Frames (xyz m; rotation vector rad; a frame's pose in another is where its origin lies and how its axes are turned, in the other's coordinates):
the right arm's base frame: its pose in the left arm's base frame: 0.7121 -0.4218 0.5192 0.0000 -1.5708 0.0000
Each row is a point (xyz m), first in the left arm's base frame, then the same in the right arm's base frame.
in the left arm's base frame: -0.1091 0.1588 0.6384
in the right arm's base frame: 0.1192 0.5806 0.8212
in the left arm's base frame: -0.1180 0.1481 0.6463
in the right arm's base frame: 0.1271 0.5699 0.8301
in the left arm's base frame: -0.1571 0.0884 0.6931
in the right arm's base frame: 0.1739 0.5102 0.8692
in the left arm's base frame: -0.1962 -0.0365 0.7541
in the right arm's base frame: 0.2349 0.3853 0.9083
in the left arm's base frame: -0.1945 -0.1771 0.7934
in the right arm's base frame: 0.2742 0.2447 0.9066
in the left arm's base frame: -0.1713 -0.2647 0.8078
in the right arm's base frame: 0.2886 0.1571 0.8834
